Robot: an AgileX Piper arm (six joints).
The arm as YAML. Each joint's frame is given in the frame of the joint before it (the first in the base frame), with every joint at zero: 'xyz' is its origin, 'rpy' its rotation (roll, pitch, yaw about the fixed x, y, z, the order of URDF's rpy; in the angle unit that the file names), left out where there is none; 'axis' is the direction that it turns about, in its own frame. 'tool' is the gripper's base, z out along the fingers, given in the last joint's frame.
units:
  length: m
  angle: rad
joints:
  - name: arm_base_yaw
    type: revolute
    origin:
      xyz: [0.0, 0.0, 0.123]
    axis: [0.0, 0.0, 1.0]
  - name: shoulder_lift
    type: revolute
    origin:
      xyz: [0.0, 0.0, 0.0]
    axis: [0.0, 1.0, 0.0]
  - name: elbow
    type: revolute
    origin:
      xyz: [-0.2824, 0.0, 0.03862]
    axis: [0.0, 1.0, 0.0]
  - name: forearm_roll
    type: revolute
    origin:
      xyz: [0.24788, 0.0, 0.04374]
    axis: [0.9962, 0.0, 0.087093]
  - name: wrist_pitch
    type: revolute
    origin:
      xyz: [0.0, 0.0, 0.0]
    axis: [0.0, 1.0, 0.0]
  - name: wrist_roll
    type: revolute
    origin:
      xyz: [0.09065, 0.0, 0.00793]
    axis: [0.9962, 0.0, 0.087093]
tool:
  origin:
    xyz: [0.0, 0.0, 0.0]
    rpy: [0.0, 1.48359, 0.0]
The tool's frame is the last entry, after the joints.
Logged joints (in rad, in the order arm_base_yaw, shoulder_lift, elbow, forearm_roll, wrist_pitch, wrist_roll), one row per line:
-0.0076 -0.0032 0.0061 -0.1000 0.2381 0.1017
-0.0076 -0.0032 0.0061 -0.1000 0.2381 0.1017
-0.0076 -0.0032 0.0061 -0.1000 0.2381 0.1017
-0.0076 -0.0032 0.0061 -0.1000 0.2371 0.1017
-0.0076 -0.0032 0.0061 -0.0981 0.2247 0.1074
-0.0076 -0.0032 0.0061 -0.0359 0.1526 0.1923
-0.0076 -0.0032 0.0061 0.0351 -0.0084 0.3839
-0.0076 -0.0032 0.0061 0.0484 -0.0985 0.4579
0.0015 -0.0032 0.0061 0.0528 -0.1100 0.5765
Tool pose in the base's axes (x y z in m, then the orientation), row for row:
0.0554 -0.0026 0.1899 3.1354 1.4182 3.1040
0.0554 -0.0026 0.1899 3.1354 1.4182 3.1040
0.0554 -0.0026 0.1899 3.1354 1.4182 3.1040
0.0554 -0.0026 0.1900 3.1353 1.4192 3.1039
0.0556 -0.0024 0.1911 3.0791 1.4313 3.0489
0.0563 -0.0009 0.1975 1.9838 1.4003 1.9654
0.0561 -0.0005 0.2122 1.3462 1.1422 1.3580
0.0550 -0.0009 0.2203 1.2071 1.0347 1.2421
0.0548 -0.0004 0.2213 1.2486 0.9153 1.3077
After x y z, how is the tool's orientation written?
As angles about the fixed x, y, z axes (roll, pitch, yaw), in radians.
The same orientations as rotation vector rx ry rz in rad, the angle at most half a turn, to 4 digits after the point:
0.0278 1.7232 -0.0225
0.0278 1.7232 -0.0225
0.0278 1.7232 -0.0225
0.0278 1.7222 -0.0225
0.0328 1.7097 -0.0155
0.1388 1.6342 0.1097
0.3150 1.4531 0.3330
0.3595 1.3534 0.4118
0.4356 1.3265 0.5225

